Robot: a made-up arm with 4 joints. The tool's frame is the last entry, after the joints.
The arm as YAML. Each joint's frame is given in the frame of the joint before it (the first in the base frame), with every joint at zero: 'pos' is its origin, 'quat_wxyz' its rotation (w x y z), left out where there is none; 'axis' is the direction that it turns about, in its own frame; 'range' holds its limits. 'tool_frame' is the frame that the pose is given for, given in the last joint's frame.
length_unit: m
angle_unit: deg
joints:
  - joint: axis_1
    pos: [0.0, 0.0, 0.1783]
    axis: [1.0, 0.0, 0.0]
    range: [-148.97, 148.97]
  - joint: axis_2
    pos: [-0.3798, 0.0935, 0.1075]
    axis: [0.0, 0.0, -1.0]
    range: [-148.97, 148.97]
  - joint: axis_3
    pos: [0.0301, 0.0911, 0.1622]
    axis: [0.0, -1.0, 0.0]
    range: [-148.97, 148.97]
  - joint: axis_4
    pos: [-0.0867, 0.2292, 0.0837]
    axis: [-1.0, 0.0, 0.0]
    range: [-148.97, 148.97]
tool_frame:
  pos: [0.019, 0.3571, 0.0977]
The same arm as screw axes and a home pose.
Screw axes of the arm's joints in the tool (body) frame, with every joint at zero. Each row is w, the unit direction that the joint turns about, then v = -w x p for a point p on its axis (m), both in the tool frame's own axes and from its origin. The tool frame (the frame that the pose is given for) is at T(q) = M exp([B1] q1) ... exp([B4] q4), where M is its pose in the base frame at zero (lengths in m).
B1 = (1, 0, 0, 0.0000, -0.4511, 0.7709)
B2 = (0, 0, -1, 0.6774, 0.0376, 0.0000)
B3 = (0, -1, 0, -0.1814, 0.0000, -0.0677)
B4 = (-1, 0, 0, 0.0000, 0.0977, -0.3571)
M: xyz -0.4174 0.7709 0.6294 (m) quaternion w x y z 1 0 0 0
Joint limits (rad, base to tool): -2.6000..2.6000 -2.6000..2.6000 -2.6000..2.6000 -2.6000..2.6000

